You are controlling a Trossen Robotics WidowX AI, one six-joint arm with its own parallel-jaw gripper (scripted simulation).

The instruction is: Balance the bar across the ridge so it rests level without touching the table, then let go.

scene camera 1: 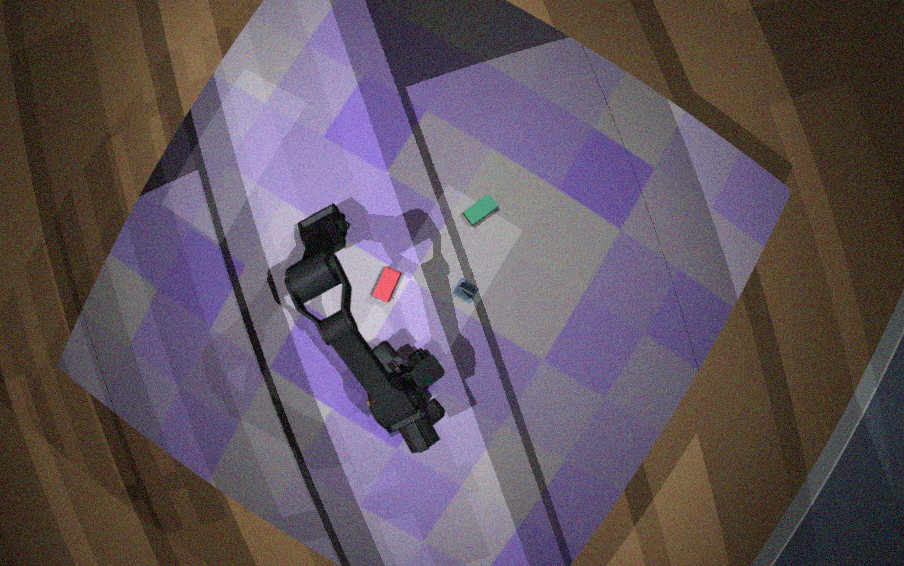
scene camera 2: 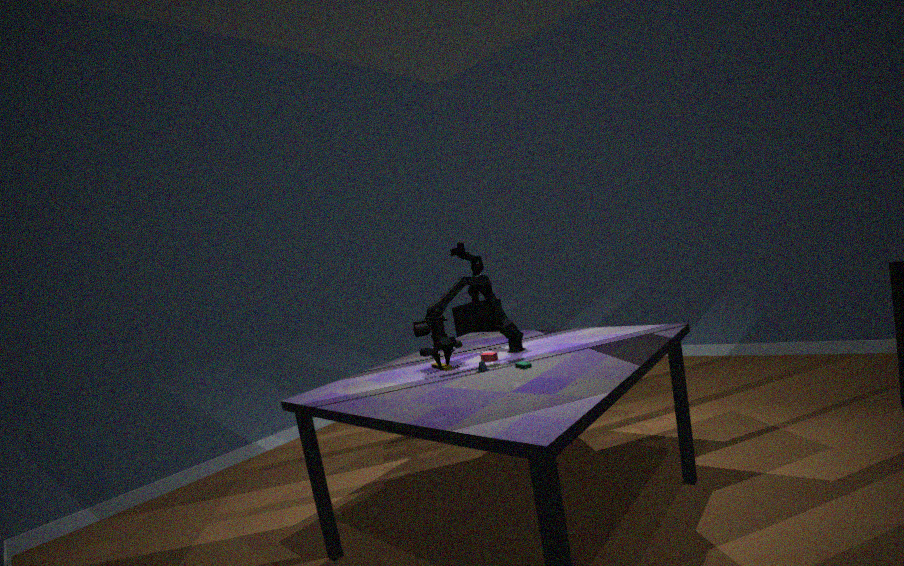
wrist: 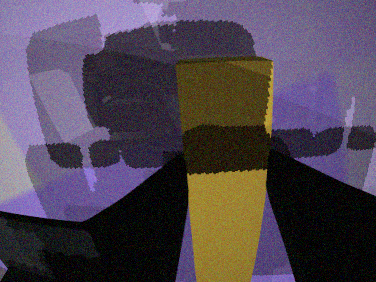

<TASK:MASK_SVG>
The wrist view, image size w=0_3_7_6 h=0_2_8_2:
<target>my gripper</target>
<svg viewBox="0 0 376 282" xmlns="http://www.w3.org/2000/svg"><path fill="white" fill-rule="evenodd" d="M183 154L177 154L132 192L120 198L120 201L113 202L103 212L100 210L100 213L88 218L87 221L65 221L56 218L49 220L0 210L0 260L8 269L0 282L176 282L188 208L187 169ZM269 149L265 185L295 281L376 282L376 196L355 186L352 188L351 185L335 180L307 164L301 164L287 154Z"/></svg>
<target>yellow bar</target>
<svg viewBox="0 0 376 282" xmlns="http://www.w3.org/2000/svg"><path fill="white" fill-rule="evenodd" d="M268 58L260 56L191 58L191 60L179 60L176 64L180 100L181 141L183 141L183 156L185 169L187 169L189 221L191 221L193 257L195 257L196 282L251 282L257 245L259 245L261 220L263 220L264 198L265 193L267 193L267 185L265 185L267 184L267 164L269 148L271 148L273 61L268 60Z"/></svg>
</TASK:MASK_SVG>
